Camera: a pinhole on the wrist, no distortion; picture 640 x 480 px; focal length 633.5 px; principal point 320.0 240.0 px. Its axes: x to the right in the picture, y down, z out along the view. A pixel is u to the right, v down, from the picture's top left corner.
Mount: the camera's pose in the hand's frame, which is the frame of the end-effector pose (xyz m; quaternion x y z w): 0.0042 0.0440 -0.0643 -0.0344 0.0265 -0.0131 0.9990
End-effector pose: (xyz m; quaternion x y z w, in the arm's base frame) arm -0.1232 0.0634 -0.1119 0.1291 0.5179 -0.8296 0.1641
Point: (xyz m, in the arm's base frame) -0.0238 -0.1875 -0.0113
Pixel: 92.7 223.7
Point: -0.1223 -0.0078 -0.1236
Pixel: 335.6 171.9
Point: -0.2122 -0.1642 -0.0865
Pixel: 504.8 185.2
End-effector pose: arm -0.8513 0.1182 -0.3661 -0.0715 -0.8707 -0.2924 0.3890
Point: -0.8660 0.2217 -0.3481
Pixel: 322.9 418.1
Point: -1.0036 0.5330 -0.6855
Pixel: 89.0 300.8
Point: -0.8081 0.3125 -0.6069
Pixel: outside the picture
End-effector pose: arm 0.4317 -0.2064 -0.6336 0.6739 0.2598 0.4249 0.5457
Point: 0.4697 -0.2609 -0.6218
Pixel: 153.5 74.8
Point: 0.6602 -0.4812 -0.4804
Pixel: 172.5 431.9
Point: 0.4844 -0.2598 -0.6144
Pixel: 215.0 111.8
